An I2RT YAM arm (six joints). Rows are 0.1 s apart.
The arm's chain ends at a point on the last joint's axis. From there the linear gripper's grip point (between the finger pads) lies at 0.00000 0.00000 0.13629 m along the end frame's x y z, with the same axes.
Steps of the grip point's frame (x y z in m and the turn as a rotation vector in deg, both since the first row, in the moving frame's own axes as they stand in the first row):
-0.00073 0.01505 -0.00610 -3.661 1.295 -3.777
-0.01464 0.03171 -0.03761 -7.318 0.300 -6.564
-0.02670 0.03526 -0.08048 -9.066 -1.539 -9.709
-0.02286 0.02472 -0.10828 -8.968 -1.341 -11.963
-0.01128 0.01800 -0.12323 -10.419 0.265 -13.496
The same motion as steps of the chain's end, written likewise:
-0.00409 0.00646 -0.00579 -3.661 1.295 -3.777
-0.01634 0.01443 -0.03650 -7.318 0.300 -6.564
-0.02489 0.01358 -0.07873 -9.066 -1.539 -9.709
-0.02192 0.00330 -0.10658 -8.968 -1.341 -11.963
-0.01480 -0.00635 -0.12099 -10.419 0.265 -13.496

